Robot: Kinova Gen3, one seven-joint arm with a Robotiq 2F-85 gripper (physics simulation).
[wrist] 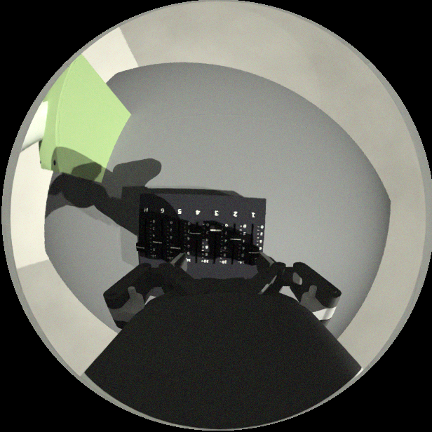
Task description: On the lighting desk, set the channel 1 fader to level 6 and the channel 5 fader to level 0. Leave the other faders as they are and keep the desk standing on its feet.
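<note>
The dark lighting desk [202, 201] lies in the middle of the wrist view, its labels upside down, channel 1 at the right and M at the left. The zeros are at the label end. The channel 1 fader [254, 252] is far down its slot toward 10, beside the right fingertip; its exact level is hard to read. The channel 5 fader [175, 247] is past mid-slot, above and left of the left fingertip. My gripper [221, 261] is open and empty, its fingertips over the desk's lower part. Contact with a fader cannot be told.
The channel 2 fader [235, 239], channel 3 fader [215, 230], channel 4 fader [195, 233], channel 6 fader [157, 242] and M fader [140, 247] stand on the same panel. A green block-shaped part [92, 117] on a white arm is at the upper left. Shadows darken the desk's left part.
</note>
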